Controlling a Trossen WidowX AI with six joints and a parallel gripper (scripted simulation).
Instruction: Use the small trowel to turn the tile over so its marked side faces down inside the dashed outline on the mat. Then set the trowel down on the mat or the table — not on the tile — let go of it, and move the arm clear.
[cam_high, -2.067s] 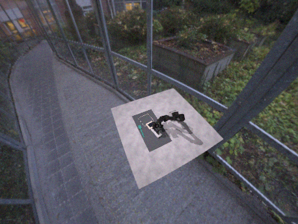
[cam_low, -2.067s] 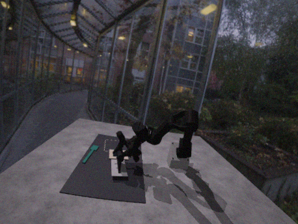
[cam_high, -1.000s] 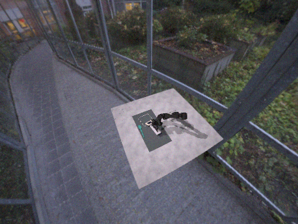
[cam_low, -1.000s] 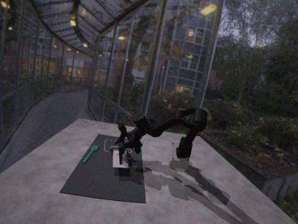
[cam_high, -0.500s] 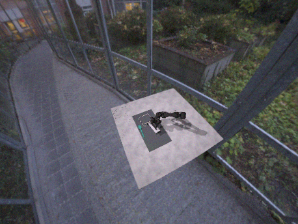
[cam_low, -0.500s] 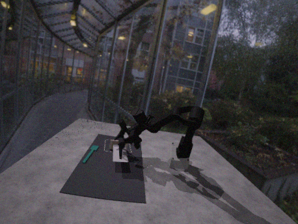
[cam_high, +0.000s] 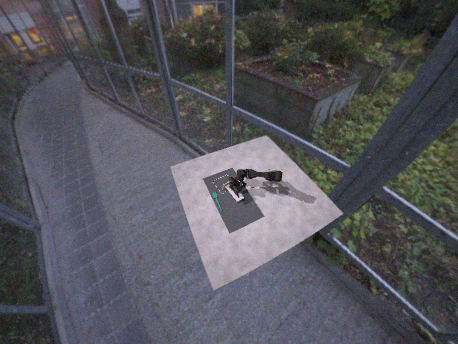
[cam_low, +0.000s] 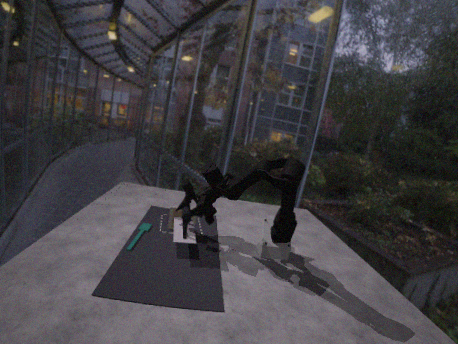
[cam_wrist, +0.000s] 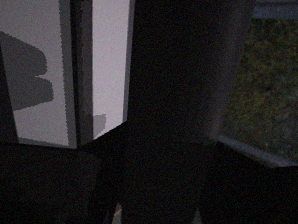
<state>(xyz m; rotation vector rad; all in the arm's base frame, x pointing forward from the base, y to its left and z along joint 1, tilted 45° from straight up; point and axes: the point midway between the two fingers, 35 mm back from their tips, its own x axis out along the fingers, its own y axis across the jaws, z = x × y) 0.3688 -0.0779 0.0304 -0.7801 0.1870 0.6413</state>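
My gripper tip is 2 cm past the cream tile, 9 cm to the left of it and 6 cm above it. The rest, counted from my gripper tip: dark mat (1 cm to the left, 13 cm below); then green trowel (14 cm ahead, 3 cm to the right, 11 cm below).
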